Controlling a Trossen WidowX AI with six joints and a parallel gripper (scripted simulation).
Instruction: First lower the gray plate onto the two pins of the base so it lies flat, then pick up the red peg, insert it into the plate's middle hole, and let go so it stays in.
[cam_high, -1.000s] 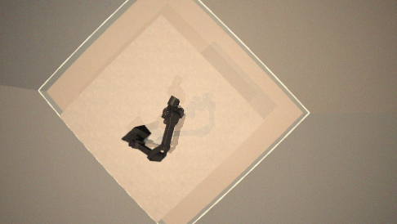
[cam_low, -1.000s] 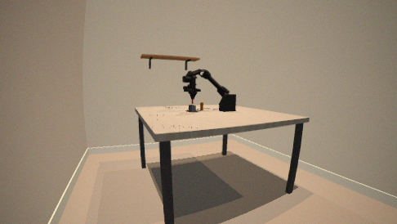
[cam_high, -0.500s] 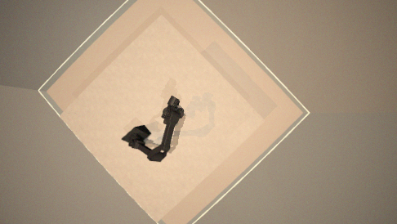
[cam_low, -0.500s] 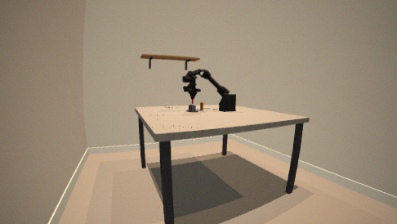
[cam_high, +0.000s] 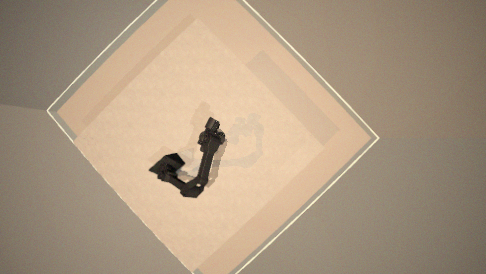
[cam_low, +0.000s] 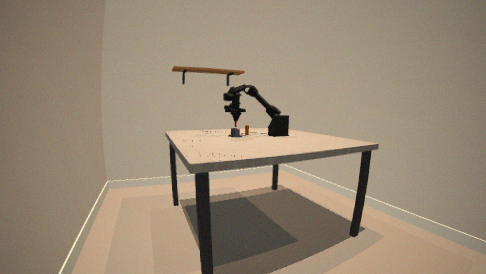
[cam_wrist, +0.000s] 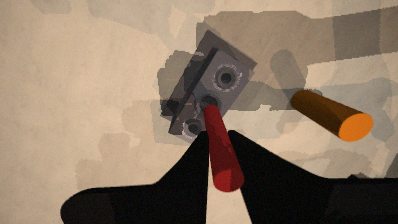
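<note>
Now: the gray plate 7 cm below my gripper tip. Also, from my gripper tip: base: 11 cm below; red peg: right at my gripper tip; small orange part: 12 cm behind, 7 cm below, 4 cm to the right.
</note>
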